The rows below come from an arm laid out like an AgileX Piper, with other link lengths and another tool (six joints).
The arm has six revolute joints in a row. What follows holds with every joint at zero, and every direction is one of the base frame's. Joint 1 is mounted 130.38 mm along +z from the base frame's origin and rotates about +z. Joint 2 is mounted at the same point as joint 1 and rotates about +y. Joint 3 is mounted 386.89 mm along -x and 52.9 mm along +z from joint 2 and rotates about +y. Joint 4 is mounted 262.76 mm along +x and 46.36 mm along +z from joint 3 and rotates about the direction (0.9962, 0, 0.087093). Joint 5 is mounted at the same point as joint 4 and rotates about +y. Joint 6 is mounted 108.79 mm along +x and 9.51 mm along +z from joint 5 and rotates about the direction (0.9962, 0, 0.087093). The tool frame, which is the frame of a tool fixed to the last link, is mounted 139.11 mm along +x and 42 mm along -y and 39.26 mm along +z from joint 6; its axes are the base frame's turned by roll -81.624, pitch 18.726 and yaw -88.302 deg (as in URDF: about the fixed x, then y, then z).
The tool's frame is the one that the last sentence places.
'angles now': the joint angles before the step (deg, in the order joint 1, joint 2, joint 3, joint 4, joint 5, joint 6). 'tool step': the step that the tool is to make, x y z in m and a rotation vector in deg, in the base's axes. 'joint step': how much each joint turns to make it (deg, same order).
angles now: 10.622, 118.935, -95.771, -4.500, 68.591, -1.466
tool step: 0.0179, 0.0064, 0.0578, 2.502, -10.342, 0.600
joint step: -0.003, -5.491, -0.007, 0.527, -5.169, -0.379
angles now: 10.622, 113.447, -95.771, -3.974, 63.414, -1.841
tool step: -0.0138, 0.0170, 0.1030, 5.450, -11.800, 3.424
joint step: -0.004, -10.524, 0.002, 4.673, -2.194, -4.225
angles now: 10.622, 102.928, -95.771, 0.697, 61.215, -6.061
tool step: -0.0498, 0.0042, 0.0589, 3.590, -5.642, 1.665
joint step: 0.007, -10.477, 5.150, 3.435, -0.812, -1.914
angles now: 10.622, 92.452, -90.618, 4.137, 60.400, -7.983
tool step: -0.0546, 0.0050, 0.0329, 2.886, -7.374, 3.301
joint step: 0.009, -11.529, 10.837, 4.241, -6.701, -4.703
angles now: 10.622, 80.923, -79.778, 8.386, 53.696, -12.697
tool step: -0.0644, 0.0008, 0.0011, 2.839, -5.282, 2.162
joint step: 0.013, -11.943, 13.741, 4.783, -7.000, -4.451
